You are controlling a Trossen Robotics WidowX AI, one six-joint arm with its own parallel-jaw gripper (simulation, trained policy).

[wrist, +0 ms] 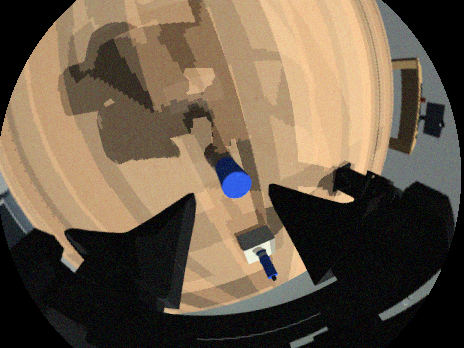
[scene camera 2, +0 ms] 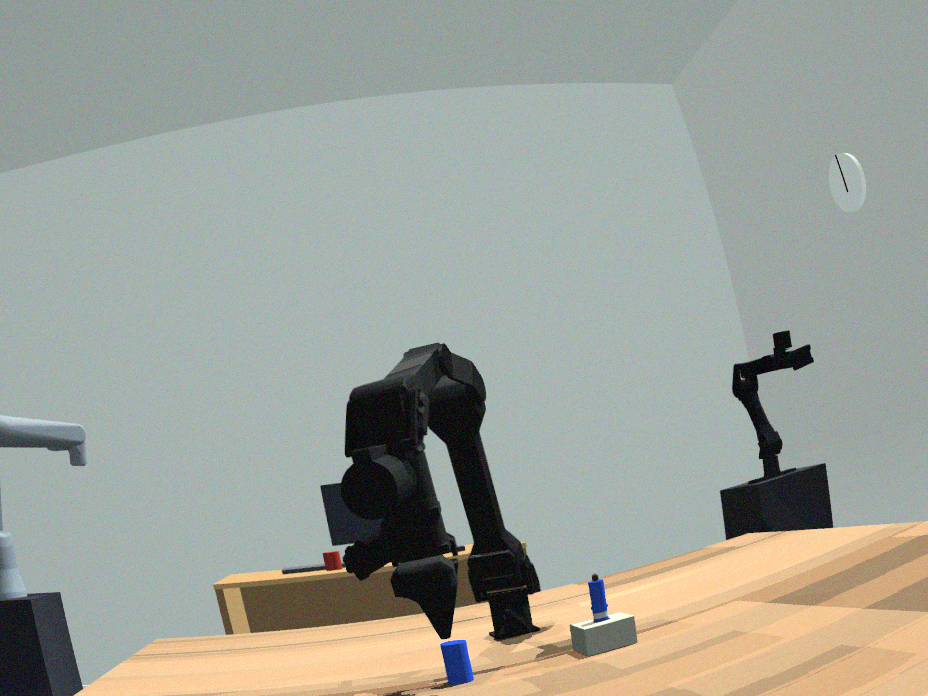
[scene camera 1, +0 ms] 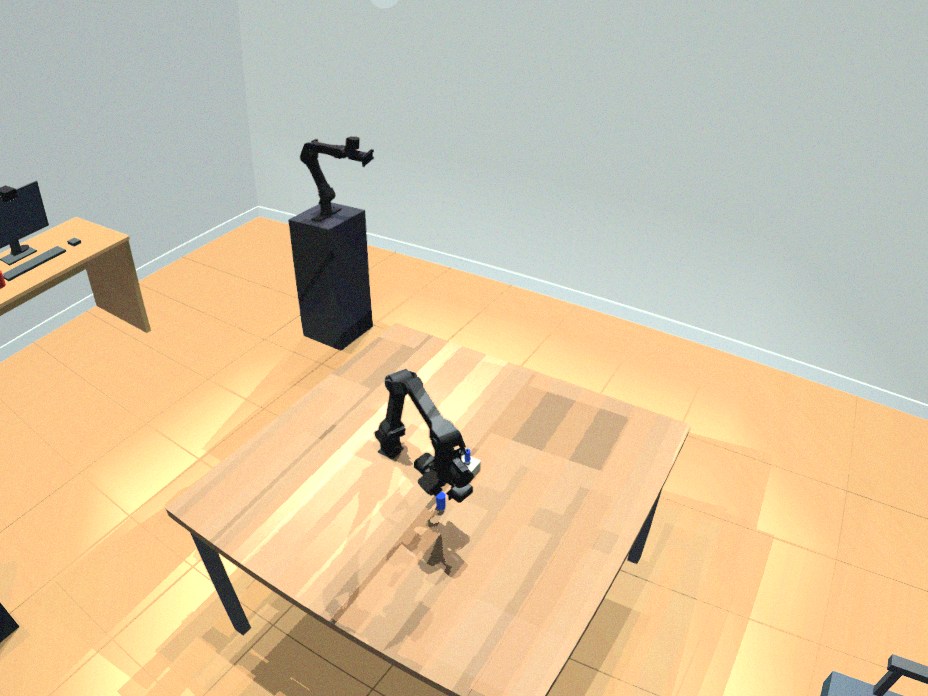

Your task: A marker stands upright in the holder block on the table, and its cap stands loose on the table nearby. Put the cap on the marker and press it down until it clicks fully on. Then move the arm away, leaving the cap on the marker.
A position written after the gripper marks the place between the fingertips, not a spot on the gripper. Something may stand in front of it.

In view: the gripper (scene camera 2: pixel 446 630) and a blue cap (wrist: pixel 235 183).
The gripper shows as well in the wrist view (wrist: pixel 232 193) and in scene camera 1 (scene camera 1: pixel 442 493).
